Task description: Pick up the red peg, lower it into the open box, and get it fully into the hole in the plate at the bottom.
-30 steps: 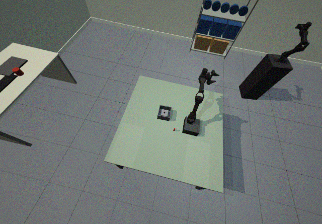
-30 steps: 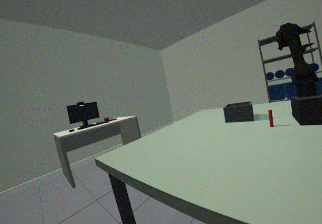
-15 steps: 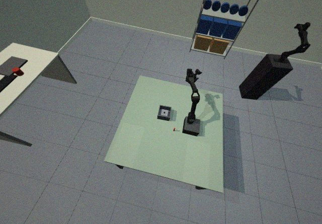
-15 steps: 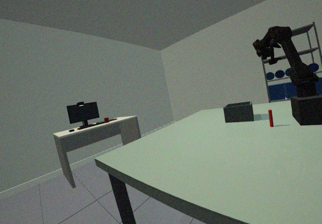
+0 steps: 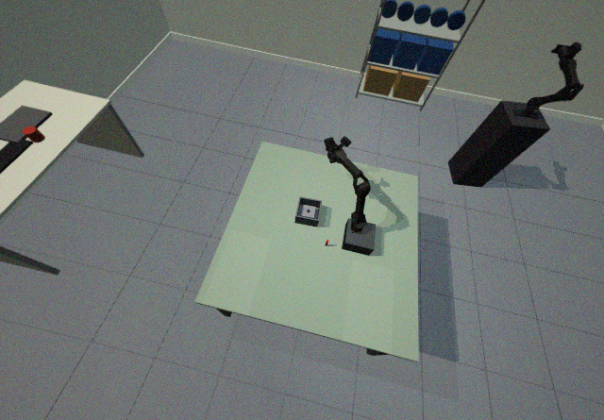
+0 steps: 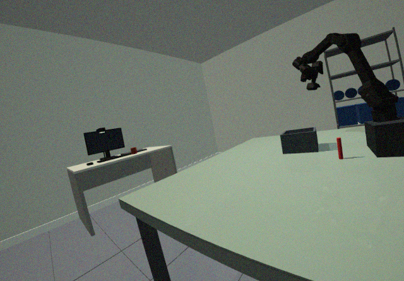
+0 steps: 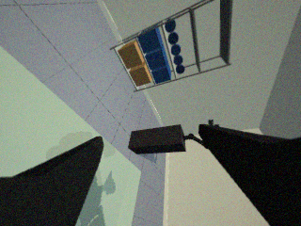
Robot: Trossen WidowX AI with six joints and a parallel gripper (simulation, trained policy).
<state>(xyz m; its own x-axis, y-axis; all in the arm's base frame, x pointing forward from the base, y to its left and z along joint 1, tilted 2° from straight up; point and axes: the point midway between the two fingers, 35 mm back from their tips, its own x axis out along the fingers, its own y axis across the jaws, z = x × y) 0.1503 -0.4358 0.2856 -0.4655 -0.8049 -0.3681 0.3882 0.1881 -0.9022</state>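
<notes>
The red peg lies 570 mm to the left of my gripper tip, 320 mm below it and 40 mm ahead of it. Round my gripper tip: grey box: 350 mm to the left, 340 mm below, 180 mm ahead; plate: 350 mm to the left, 320 mm below, 180 mm ahead.
</notes>
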